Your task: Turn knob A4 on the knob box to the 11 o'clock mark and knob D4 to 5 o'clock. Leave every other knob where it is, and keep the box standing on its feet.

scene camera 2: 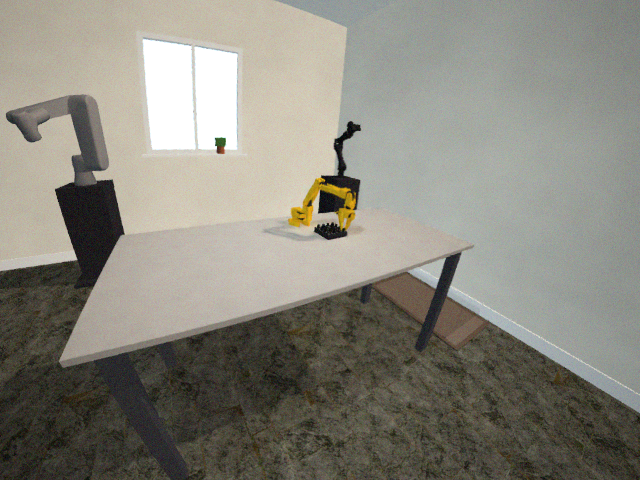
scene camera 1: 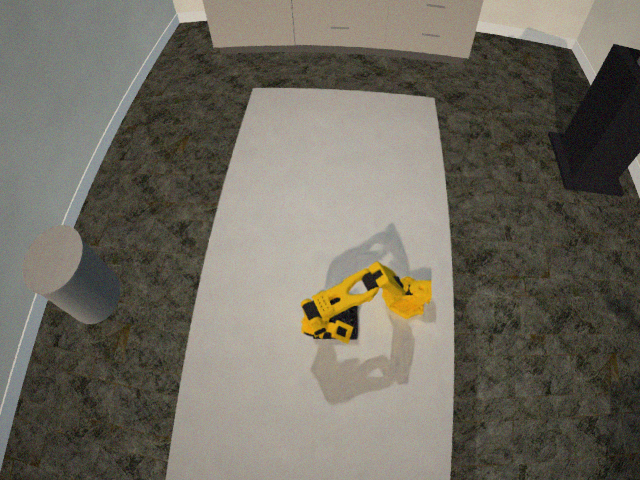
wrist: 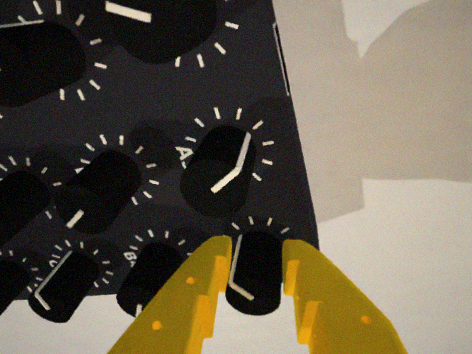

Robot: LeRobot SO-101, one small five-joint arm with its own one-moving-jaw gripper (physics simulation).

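Where they show: hand at its tool point: [scene camera 2: 341,229] [wrist: 230,257]; arm's base at its link origin: [scene camera 2: 301,224] [scene camera 1: 399,298].
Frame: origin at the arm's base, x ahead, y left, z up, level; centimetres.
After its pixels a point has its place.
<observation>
The black knob box [scene camera 2: 336,236] {x 21.4, y 6.3, z 1.1 cm} [wrist: 287,200] {x 18.4, y 11.9, z 2.3 cm} stands on the table beneath the arm; part of it shows in scene camera 1 [scene camera 1: 353,322] {x 11.6, y 8.4, z 3.2 cm}. My gripper [scene camera 2: 343,228] {x 19.3, y 10.5, z 3.0 cm} [wrist: 256,241] {x 19.3, y 10.5, z 3.0 cm} is shut on corner knob A4 [wrist: 260,265] {x 19.2, y 11.2, z 3.4 cm}. The two yellow jaws press on its sides. The white line on its cap points to the upper left of the wrist view; I cannot read its clock mark surely. Knob D4 [wrist: 7,282] {x 20.0, y 3.5, z 3.0 cm} is cut off at the lower left edge, its pointer out of sight. In scene camera 1 the wrist hides the fingertips.
Knobs A3 [wrist: 220,175] {x 16.8, y 11.0, z 3.8 cm}, B4 [wrist: 150,275] {x 19.4, y 8.6, z 3.4 cm} and C4 [wrist: 70,285] {x 19.7, y 6.2, z 3.3 cm} stand close to the held knob. The left jaw partly covers B4. The box stands on the pale table [scene camera 1: 330,170] {x 21.0, y -39.8, z 0.0 cm} [scene camera 2: 217,279] {x 34.9, y -45.3, z 0.0 cm}. The yellow arm [scene camera 1: 356,289] {x 11.8, y 8.3, z 21.2 cm} [scene camera 2: 333,188] {x 15.5, y 6.4, z 20.9 cm} reaches over it.
</observation>
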